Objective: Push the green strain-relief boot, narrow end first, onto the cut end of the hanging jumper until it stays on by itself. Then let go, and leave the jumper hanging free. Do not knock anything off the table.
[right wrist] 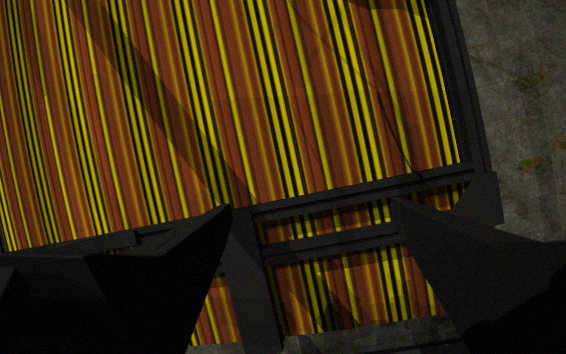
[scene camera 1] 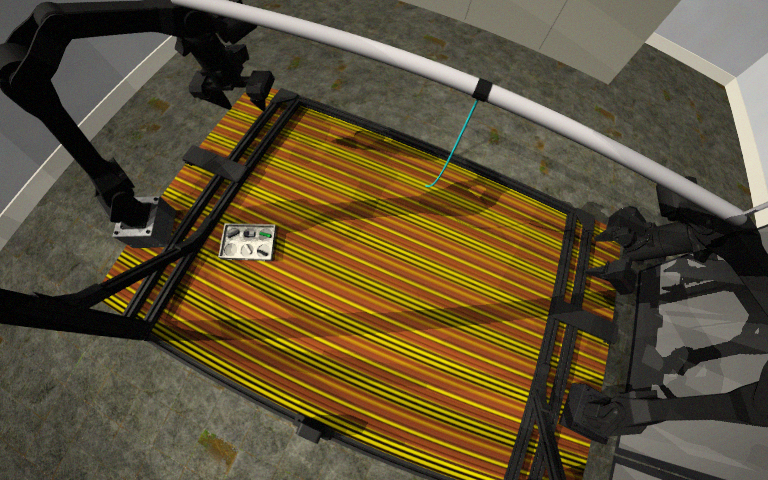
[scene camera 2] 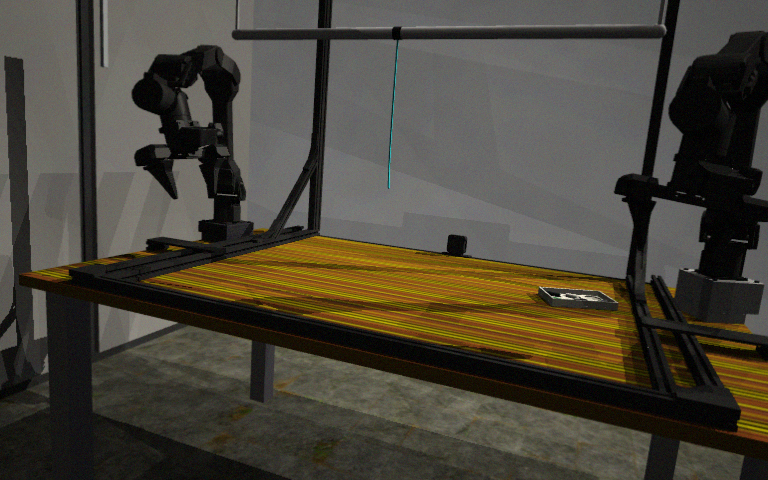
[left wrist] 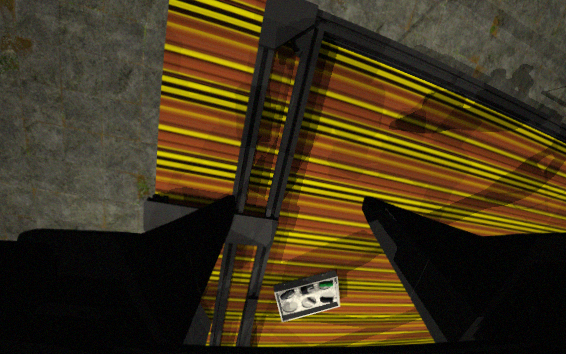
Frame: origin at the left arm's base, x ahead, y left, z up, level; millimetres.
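Seen in the pictures: left gripper, fingertip midpoint: (scene camera 1: 247, 109) (scene camera 2: 673, 258) (left wrist: 299, 202); right gripper, fingertip midpoint: (right wrist: 309, 208) (scene camera 1: 590, 255) (scene camera 2: 195, 196); left arm's base at its link origin: (scene camera 1: 136, 215) (scene camera 2: 720, 275); right arm's base at its link origin: (scene camera 1: 596, 414) (scene camera 2: 226, 221).
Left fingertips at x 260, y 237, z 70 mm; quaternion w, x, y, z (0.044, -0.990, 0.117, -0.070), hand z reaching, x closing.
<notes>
Pixels of each thing's top centre, then the offset from my left fingertips to it. "spot": a spot on its surface instead. Level surfaces: height alone.
- green boot at its top centre: (left wrist: 326, 286) (scene camera 1: 264, 234) dz -136, dx +36, dy -263 mm
- white tray at its top centre: (scene camera 2: 577, 294) (scene camera 1: 246, 240) (left wrist: 309, 300) dz -132, dx -5, dy -281 mm
- cyan jumper at a spot on its surface: (scene camera 1: 463, 131) spot: dz +254, dx +384, dy -290 mm
- pale bar at a spot on its surface: (scene camera 1: 362, 45) spot: dz +330, dx +256, dy -235 mm
- black clip at its top centre: (scene camera 1: 485, 82) (scene camera 2: 398, 26) dz +334, dx +383, dy -290 mm
- striped table at its surface level: dz -147 mm
The green boot (scene camera 1: 265, 233) (left wrist: 326, 284) lies in a corner compartment of the white tray (scene camera 1: 247, 259) (scene camera 2: 583, 304). The cyan jumper (scene camera 1: 465, 131) (scene camera 2: 392, 113) hangs from the bar, its lower end bare and clear above the table. My left gripper (scene camera 1: 246, 107) (left wrist: 299, 202) is open and empty, high near the table's far left corner in scene camera 1, away from the tray. My right gripper (scene camera 1: 592, 256) (scene camera 2: 206, 198) (right wrist: 309, 208) is open and empty above the opposite side rails, far from boot and jumper. Which way the boot's narrow end points is too small to tell.
A pale bar (scene camera 1: 362, 45) (scene camera 2: 509, 32) spans above the table, with a black clip (scene camera 1: 482, 90) (scene camera 2: 396, 32) holding the jumper. Several dark and pale small parts lie in the tray's other compartments. Black rails edge the striped table (scene camera 1: 396, 271). A small black block (scene camera 2: 457, 244) stands at one edge.
</notes>
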